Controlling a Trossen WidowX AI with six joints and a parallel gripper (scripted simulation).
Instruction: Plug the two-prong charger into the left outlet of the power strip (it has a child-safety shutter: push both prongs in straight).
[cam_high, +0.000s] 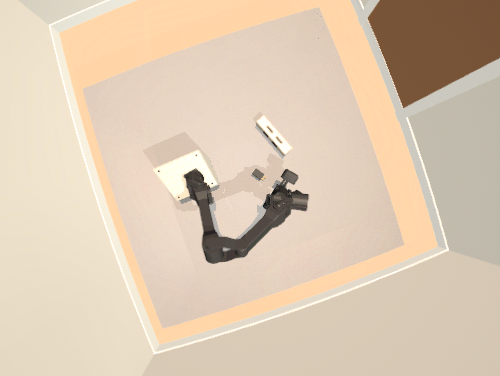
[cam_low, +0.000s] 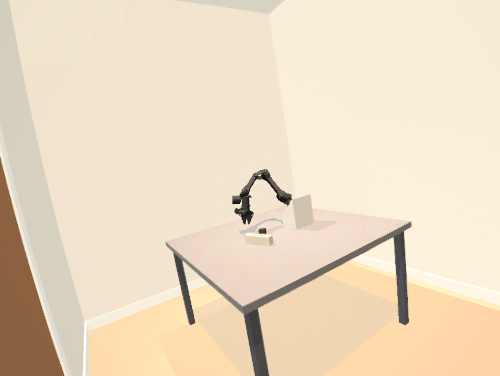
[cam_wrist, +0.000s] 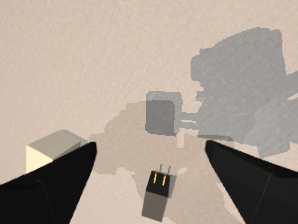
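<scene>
The dark charger lies 90 mm to the left of my gripper tip, 60 mm below it and 50 mm behind it.
</scene>
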